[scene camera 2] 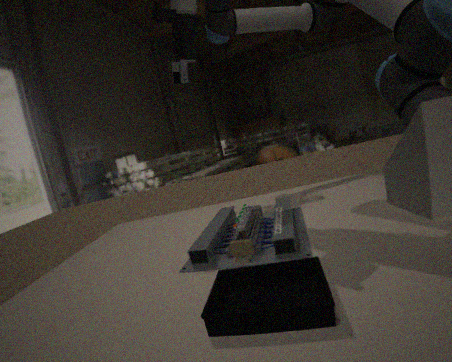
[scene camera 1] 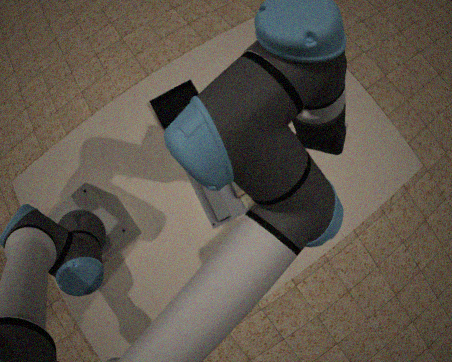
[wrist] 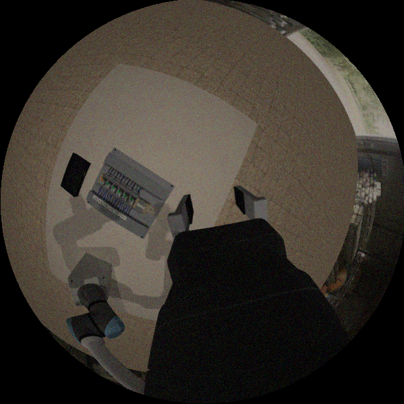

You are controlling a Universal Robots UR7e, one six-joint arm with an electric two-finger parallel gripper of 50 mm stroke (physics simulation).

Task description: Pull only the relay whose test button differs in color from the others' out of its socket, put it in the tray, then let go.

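Frame: origin at the arm's base, x right, y up, z back, level; metres.
Seen in the pictures: gripper, fingertip midpoint: (scene camera 2: pixel 180 83); arm's base, link origin: (scene camera 2: pixel 445 129) (scene camera 1: pixel 81 232).
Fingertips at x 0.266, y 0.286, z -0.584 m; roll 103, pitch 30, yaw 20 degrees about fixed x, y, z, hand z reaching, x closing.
Observation:
Pixels of each thing's top centre, then the offset from my fingertips to it. "pt": a spot on its surface instead. Level surfaces: height alone.
- relay with an orange test button, top centre: (scene camera 2: pixel 238 224) dx -0.283, dy -0.379, dz +0.080 m
- black tray, surface spot: (scene camera 2: pixel 270 300) pt dx -0.457, dy -0.445, dz +0.104 m
- pale terminal block, top centre: (scene camera 2: pixel 240 241) dx -0.301, dy -0.408, dz +0.076 m
- pale table, surface height: dy -0.448 m
A relay with an orange test button (scene camera 2: pixel 235 226) (wrist: pixel 102 178) sits at the tray-side end of the row on the grey panel (scene camera 1: pixel 215 204) (scene camera 2: pixel 214 239) (wrist: pixel 141 171). The relays with green buttons (wrist: pixel 119 192) stand beside it in the same row. In scene camera 1 the arm hides most of the panel and its relays. The black tray (scene camera 1: pixel 175 100) (scene camera 2: pixel 270 300) (wrist: pixel 75 175) lies apart from the panel's end; its inside is too dark to read. My gripper (scene camera 2: pixel 181 72) (wrist: pixel 213 198) is open and empty, high above the table, off to the side of the panel. The arm hides it in scene camera 1.
Two long grey ducts flank the relay row, with blue wires between. A pale terminal block (scene camera 2: pixel 242 248) (wrist: pixel 142 205) stands at the row's other end. The robot's grey base mount (scene camera 1: pixel 131 231) (scene camera 2: pixel 412 167) (wrist: pixel 91 265) stands on the pale table (scene camera 1: pixel 380 165) (scene camera 2: pixel 125 280) (wrist: pixel 165 107).

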